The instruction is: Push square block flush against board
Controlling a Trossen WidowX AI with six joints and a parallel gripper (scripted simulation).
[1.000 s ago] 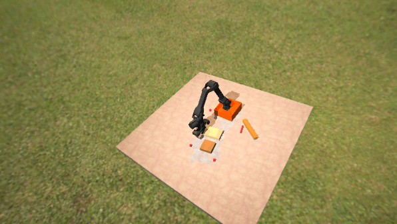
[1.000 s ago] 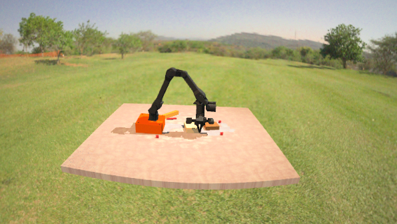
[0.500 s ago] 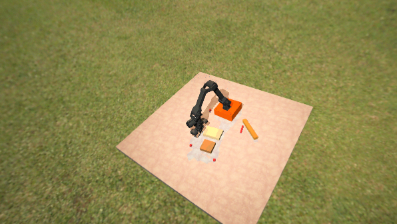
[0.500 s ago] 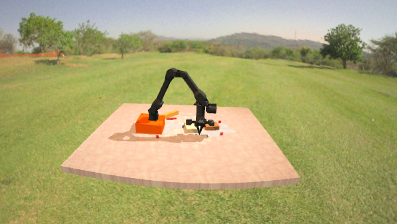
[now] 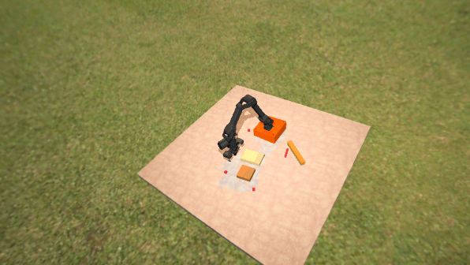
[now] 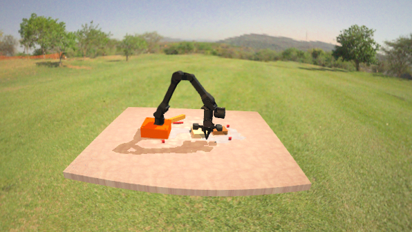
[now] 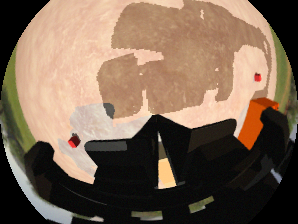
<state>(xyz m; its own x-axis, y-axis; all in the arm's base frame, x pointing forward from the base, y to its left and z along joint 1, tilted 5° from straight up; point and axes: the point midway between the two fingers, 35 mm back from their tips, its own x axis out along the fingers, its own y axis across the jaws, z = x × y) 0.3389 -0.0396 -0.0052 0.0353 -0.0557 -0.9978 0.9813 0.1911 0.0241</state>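
Right now the pale yellow square block is 12 cm to the left of my gripper tip and 7 cm behind it. From my gripper tip the other things lie so: orange square block: 18 cm to the left, 6 cm ahead; then long orange board: 33 cm to the left, 30 cm behind, 1 cm above; then short red stick: 27 cm to the left, 26 cm behind.
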